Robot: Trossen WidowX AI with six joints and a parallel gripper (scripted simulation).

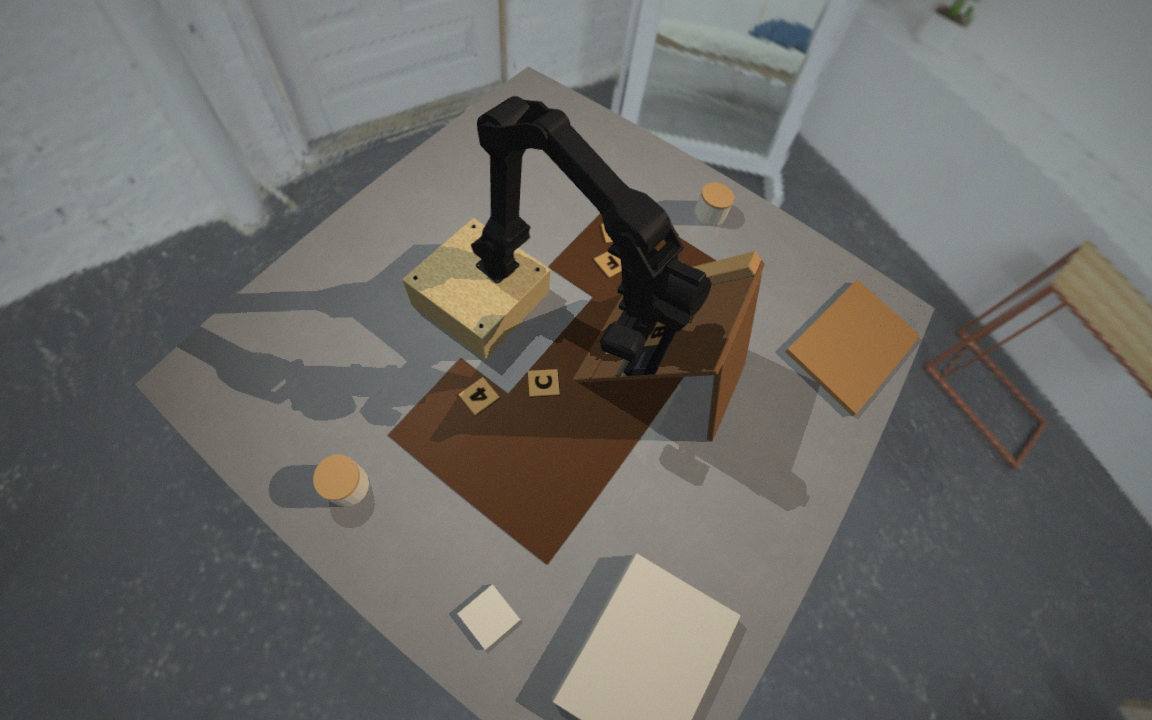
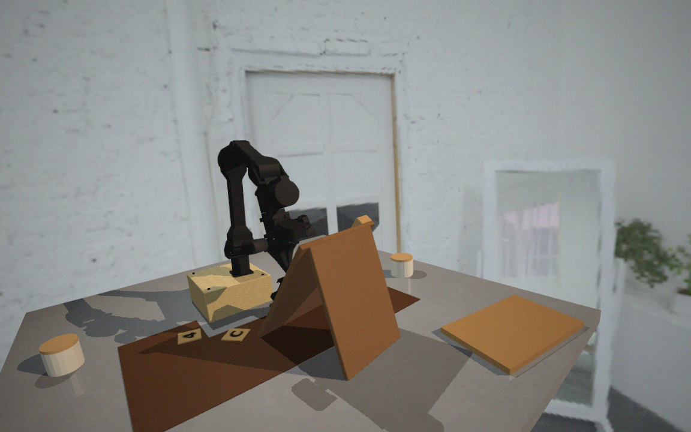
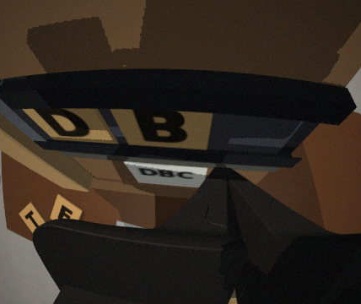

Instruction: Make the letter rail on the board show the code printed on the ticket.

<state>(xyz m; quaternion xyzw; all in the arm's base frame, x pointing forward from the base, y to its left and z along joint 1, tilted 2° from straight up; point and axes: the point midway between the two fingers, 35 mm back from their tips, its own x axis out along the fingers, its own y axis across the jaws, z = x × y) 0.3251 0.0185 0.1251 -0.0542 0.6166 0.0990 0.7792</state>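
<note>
Now: gripper tip 180 mm above the C tile, 120 mm to the left of it and 110 mm past it. Round my gripper tip: brown mat 180 mm below, 130 mm behind, 20 mm to the right; then D tile 100 mm to the left, 20 mm below; then white ticket 100 mm below, 40 mm behind, 30 mm to the left.
</note>
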